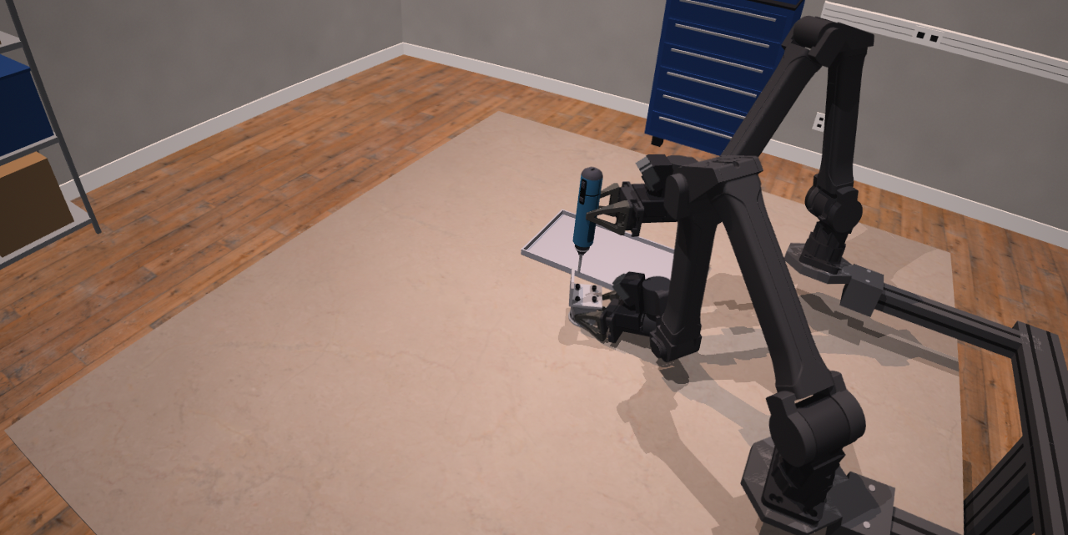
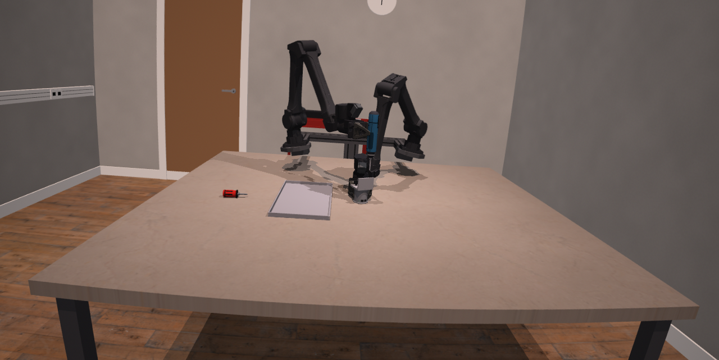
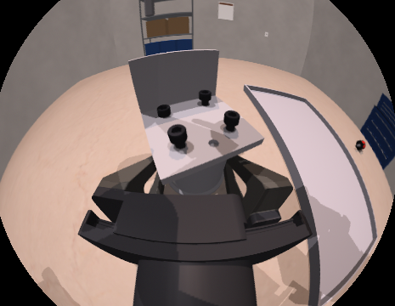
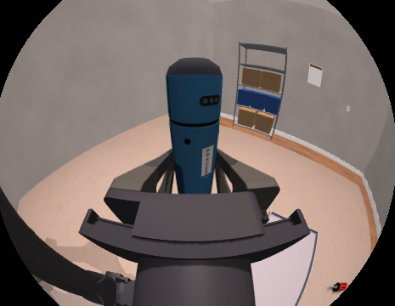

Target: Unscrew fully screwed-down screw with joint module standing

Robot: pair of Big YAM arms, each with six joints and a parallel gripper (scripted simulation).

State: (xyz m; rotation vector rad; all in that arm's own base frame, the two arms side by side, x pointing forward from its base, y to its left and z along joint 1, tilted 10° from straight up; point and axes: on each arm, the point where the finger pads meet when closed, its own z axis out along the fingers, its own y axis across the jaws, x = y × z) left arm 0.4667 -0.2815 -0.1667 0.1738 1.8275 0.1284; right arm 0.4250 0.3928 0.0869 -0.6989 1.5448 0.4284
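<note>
Now: left hand 10 mm below the joint module. The rest, counted from my left hand: flat grey tray (230 mm to the right, 20 mm below); then red-handled screwdriver (510 mm to the right, 10 mm below); then grey l-shaped bracket (50 mm above).
</note>
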